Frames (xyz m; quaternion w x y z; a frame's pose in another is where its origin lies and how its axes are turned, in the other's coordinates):
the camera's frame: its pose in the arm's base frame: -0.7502 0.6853 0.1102 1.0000 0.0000 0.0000 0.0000
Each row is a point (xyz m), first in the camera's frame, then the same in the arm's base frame.
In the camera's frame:
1: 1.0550 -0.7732 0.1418
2: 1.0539 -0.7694 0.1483
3: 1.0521 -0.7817 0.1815
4: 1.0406 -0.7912 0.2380
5: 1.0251 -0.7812 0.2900
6: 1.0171 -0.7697 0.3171
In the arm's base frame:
1: 0.3048 -0.0879 0.2520
2: 0.3037 -0.0841 0.2585
3: 0.3019 -0.0964 0.2917
4: 0.2904 -0.1059 0.3482
5: 0.2749 -0.0959 0.4002
6: 0.2669 -0.0844 0.4273

